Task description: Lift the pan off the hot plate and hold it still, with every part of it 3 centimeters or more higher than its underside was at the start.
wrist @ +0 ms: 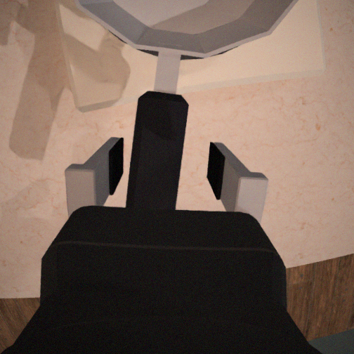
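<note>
The grey pan (200, 40) is partly in view at the top of the wrist view, over the pale, flat hot plate (295, 55). A dark curved edge shows beneath its rim. Its black handle (159, 150) points down the picture, joined to the pan by a short grey neck. My gripper (165, 157) is open, with one finger on each side of the handle as seen from above. The handle appears a little closer to the left finger, and a gap shows on both sides. The handle's near end is hidden behind the gripper body. The height between fingertips and handle is hard to tell.
A pinkish, speckled table top (300, 150) lies under the handle and hot plate. Its front edge crosses the lower part of the view, with brown wooden floor (320, 290) beyond. Shadows fall on the table and hot plate at the left.
</note>
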